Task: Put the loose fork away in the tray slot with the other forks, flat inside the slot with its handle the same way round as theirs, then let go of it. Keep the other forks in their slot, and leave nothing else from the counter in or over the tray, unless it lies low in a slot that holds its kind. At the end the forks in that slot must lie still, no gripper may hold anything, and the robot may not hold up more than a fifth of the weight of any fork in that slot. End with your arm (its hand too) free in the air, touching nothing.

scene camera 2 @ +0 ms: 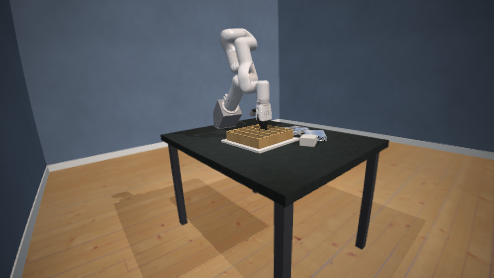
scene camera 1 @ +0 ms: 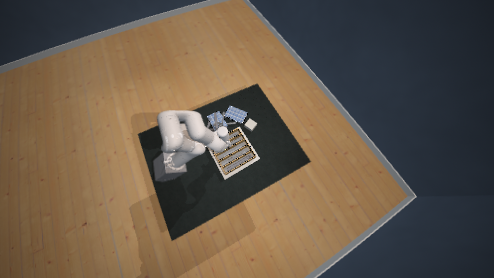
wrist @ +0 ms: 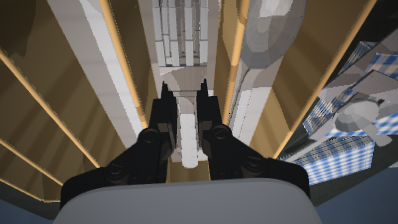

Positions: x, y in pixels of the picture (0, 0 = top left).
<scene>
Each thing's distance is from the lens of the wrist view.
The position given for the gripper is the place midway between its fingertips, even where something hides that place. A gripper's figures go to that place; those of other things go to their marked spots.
gripper [wrist: 185, 94]: 14 cm
tray [wrist: 49, 81]: 14 cm
</scene>
